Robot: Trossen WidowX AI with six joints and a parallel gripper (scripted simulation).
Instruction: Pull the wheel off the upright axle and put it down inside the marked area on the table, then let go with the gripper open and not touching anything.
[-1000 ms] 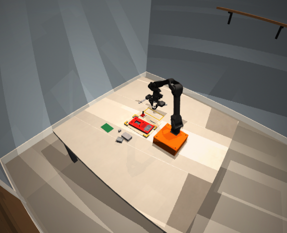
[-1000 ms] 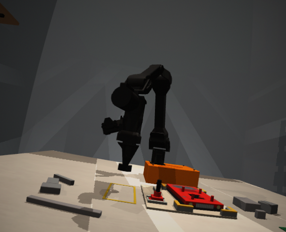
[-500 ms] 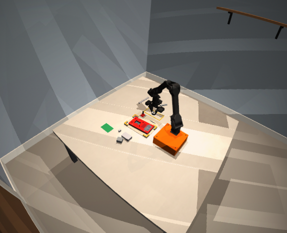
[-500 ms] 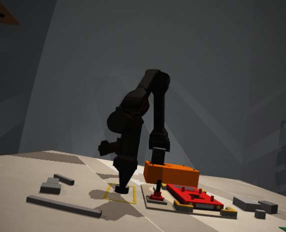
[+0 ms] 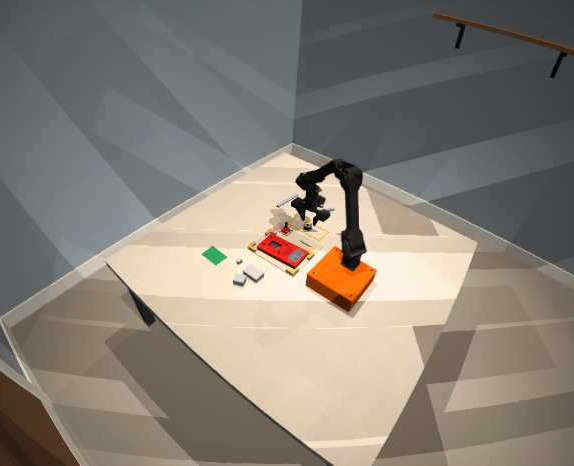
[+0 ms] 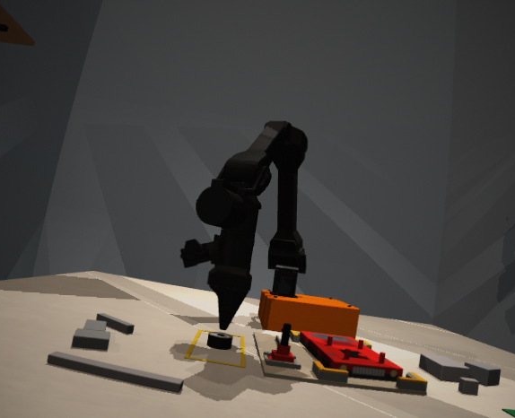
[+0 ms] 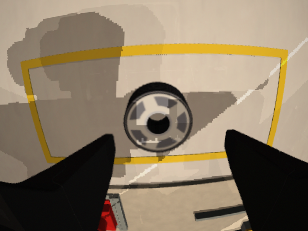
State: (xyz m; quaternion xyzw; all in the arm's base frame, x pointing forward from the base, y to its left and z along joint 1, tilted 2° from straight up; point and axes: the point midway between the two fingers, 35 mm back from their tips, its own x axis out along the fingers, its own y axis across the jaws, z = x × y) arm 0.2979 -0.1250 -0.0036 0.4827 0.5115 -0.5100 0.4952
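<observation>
My gripper tip is 1 cm short of the wheel and 2 cm above it. The rest, counted from my gripper tip: long grey bar (21 cm ahead, 10 cm to the right, 3 cm below); then black axle (6 cm ahead, 9 cm to the left); then green patch (20 cm ahead, 42 cm to the left, 3 cm below).
</observation>
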